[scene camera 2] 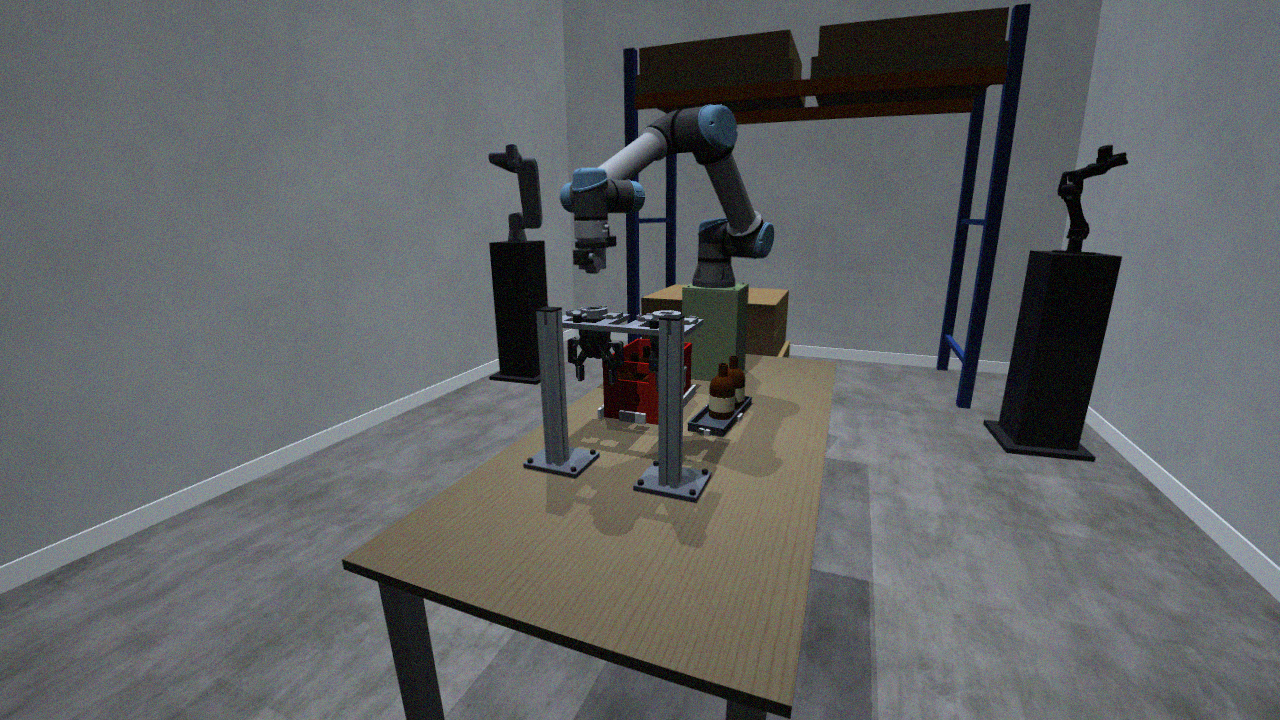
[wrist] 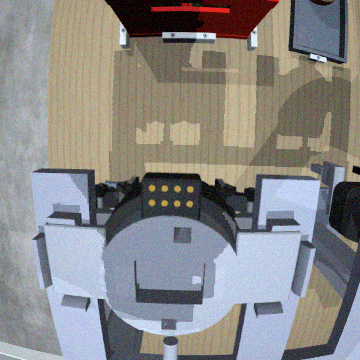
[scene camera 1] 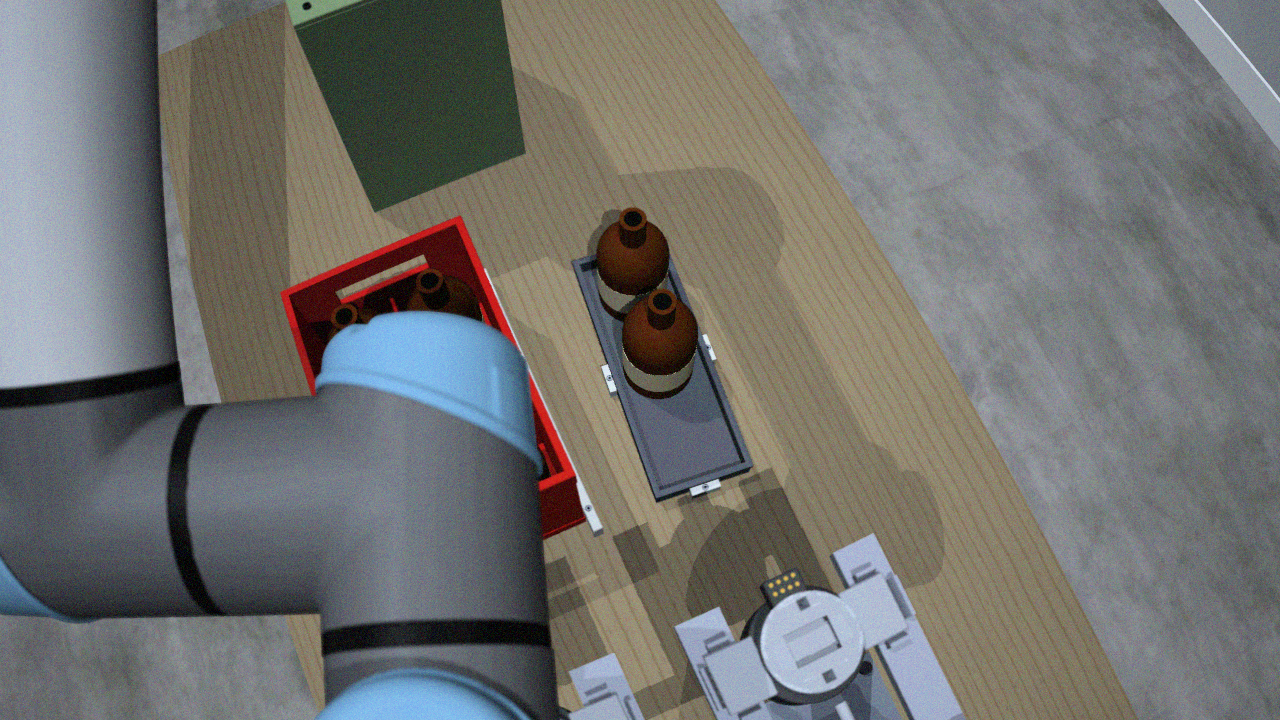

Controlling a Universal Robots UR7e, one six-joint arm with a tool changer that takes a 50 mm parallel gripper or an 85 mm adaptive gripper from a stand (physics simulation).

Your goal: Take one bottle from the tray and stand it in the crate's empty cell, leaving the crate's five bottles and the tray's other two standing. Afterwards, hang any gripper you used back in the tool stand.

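Places are measured from the arm's base along level axes (x up, y left, z back), in centimetres.
Where they show: arm's base at its link origin: (scene camera 2: 713,285).
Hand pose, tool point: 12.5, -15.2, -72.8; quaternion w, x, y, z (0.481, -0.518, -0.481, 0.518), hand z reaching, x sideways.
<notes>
Things, the pixels of their centre, and the offset from my tool point, as dx, dy, dz. Level surfaces: height alone.
- dark tray at the middle of its body: (scene camera 1: 658,363) (scene camera 2: 721,412) -44.0, +26.1, +30.8
- red crate at the middle of its body: (scene camera 1: 434,411) (scene camera 2: 649,378) -36.5, +3.3, +33.8
- wooden table at its surface level: dx -45.2
The adaptive gripper (scene camera 2: 597,367) hangs in the tool stand (scene camera 2: 552,394) (wrist: 77,325) with its fingers spread, empty; the wrist view shows its coupling disc from above. The arm's bare tool-changer end (scene camera 2: 588,259) is above it, apart from it. Two brown bottles, one (scene camera 1: 632,255) (scene camera 2: 735,380) behind the other (scene camera 1: 660,340) (scene camera 2: 721,394), stand in the dark tray (scene camera 1: 693,443) (scene camera 2: 702,425) (wrist: 320,32). The red crate (scene camera 1: 562,508) (scene camera 2: 620,394) (wrist: 200,22) shows two bottle necks in scene camera 1; the arm hides most of its cells.
A second gripper (scene camera 1: 810,644) hangs in the stand's other slot, to the right in the wrist view. White locating blocks (scene camera 1: 705,487) (wrist: 189,36) edge the tray and crate. The green pedestal (scene camera 1: 420,107) (scene camera 2: 716,326) stands behind them. Stand posts rise from the wooden table (scene camera 2: 572,555).
</notes>
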